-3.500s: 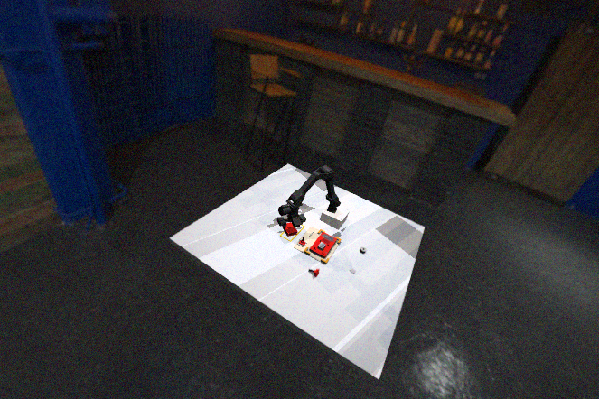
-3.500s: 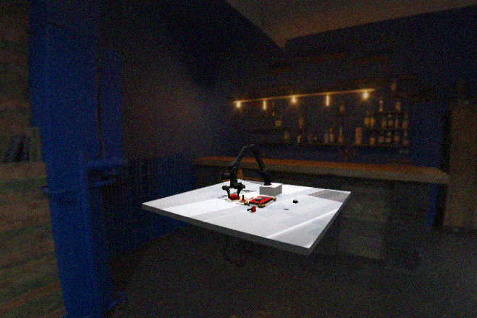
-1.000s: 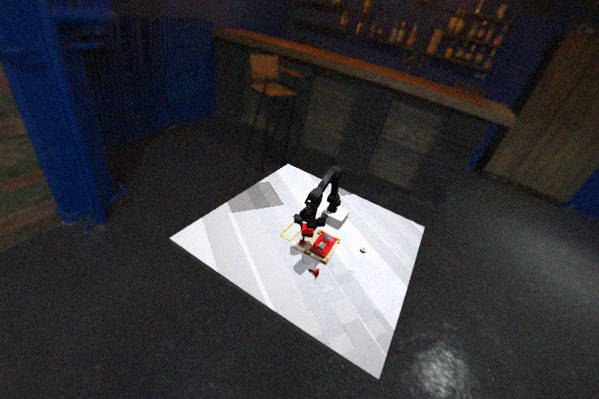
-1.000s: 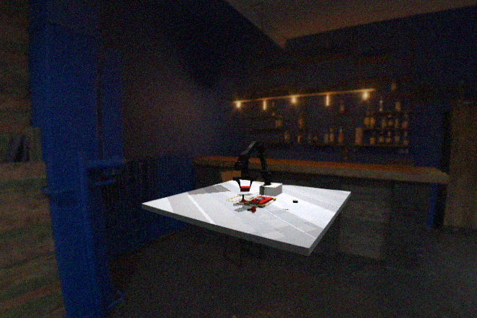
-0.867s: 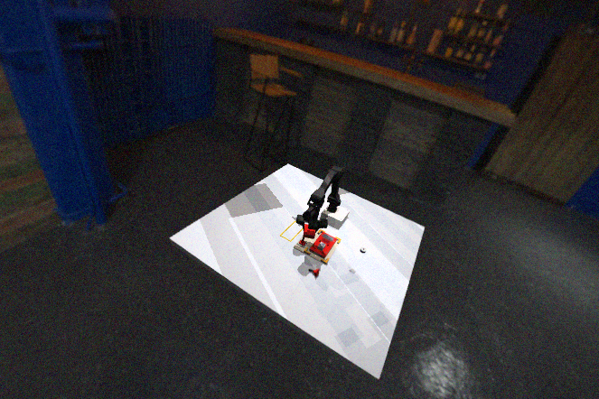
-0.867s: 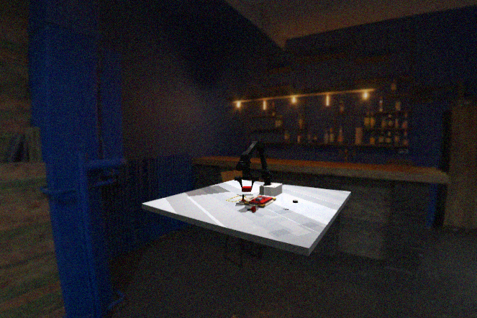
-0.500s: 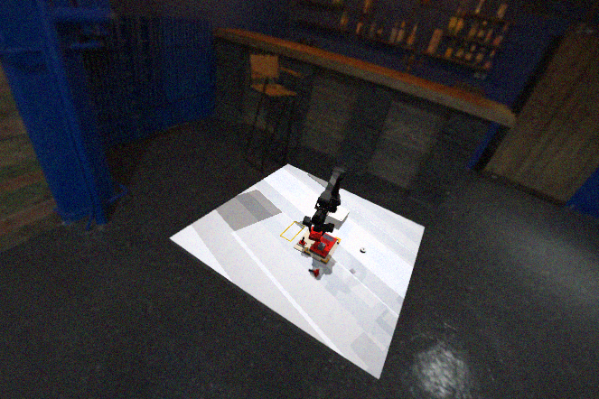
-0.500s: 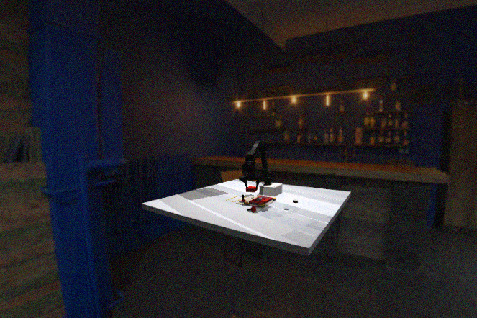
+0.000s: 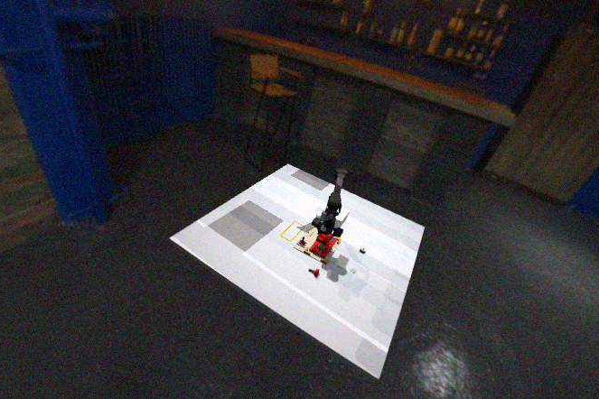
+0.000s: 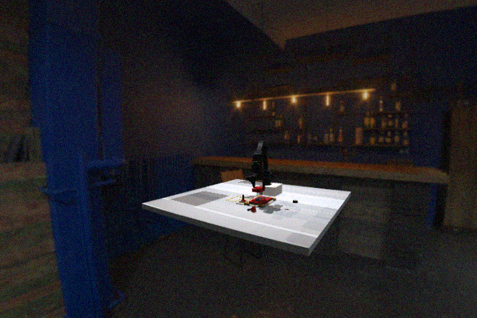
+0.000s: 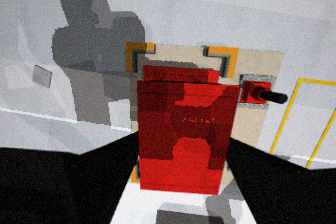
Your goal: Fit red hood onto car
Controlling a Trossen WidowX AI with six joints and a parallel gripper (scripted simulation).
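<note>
The tan jig is 10 cm below my gripper tip, 3 cm behind it and 2 cm to the right of it. From my gripper tip the other things lie so: dark wheel (25 cm to the left, 14 cm behind, 10 cm below); then red hood (right at my gripper tip).
</note>
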